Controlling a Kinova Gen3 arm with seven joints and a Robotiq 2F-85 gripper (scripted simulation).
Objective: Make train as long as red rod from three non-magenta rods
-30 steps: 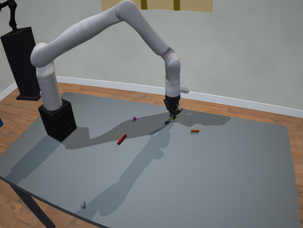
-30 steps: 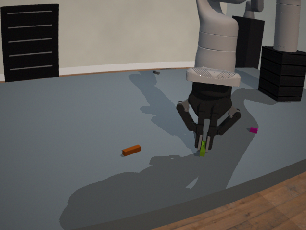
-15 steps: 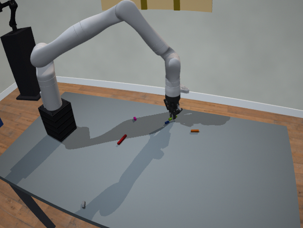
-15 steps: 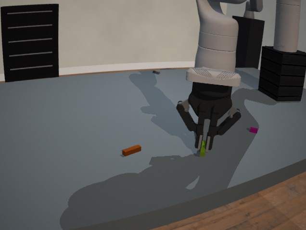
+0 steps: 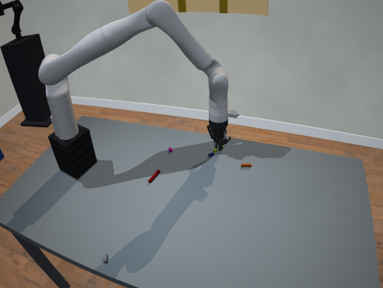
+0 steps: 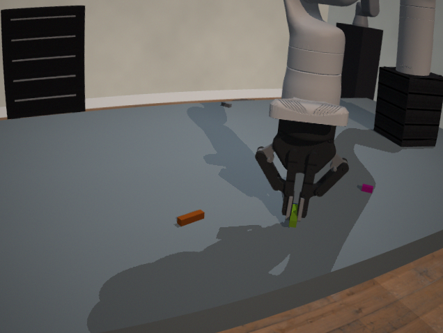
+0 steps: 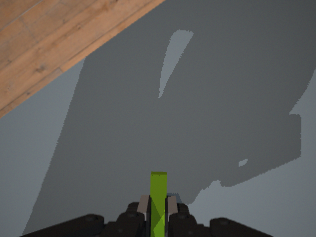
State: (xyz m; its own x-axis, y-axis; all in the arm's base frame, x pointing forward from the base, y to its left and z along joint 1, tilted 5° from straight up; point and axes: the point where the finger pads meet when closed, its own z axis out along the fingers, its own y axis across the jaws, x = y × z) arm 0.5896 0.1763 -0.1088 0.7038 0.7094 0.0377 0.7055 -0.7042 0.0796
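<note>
Right now the orange rod is 120 mm ahead of my hand, 80 mm to the right of it and 30 mm below it. Round my hand: magenta rod 200 mm behind, 20 mm to the right, 30 mm below; then lime rod 10 mm below; then red rod 230 mm behind, 190 mm to the right, 30 mm below.
</note>
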